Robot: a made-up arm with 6 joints.
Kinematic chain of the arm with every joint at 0, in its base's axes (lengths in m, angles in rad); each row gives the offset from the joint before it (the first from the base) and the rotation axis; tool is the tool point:
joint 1: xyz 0 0 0.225 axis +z
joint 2: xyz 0 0.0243 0 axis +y
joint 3: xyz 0 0 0.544 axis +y
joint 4: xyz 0 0 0.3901 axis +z
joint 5: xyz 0 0 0 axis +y
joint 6: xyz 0 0 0.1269 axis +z
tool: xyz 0 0 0
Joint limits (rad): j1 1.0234..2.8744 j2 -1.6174..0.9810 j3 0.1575..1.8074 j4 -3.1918..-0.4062 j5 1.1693..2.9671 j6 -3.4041..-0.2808
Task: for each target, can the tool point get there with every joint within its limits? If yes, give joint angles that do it. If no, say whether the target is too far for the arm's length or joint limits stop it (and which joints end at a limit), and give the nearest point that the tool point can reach.
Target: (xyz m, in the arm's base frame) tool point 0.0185 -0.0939 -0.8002
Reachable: no: joint limits stop it (at a limit: joint 1, joint 2, joint 3, joint 4, joint 5) | nearest point -0.4799 0.1540 0.0779 | short by 1.040 m
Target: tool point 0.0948 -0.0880 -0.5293
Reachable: no: joint limits stop it (at a limit: joint 1, joint 2, joint 3, joint 4, joint 5) | nearest point 0.2807 0.4186 0.0779 | short by 0.812 m
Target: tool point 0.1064 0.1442 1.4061
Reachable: no: too far | nearest point 0.0808 0.1254 1.2119 | short by 0.197 m
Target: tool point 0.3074 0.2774 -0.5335
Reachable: no: joint limits stop it (at a limit: joint 1, joint 2, joint 3, joint 4, joint 5) | nearest point 0.2807 0.4186 0.0779 | short by 0.628 m
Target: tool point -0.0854 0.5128 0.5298
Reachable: yes | joints 1.8878 0.4227 1.5642 -1.0620 1.9492 -2.3583
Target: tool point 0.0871 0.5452 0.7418
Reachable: yes | joints 1.4943 0.2844 1.5696 -2.5608 1.6246 -3.1369
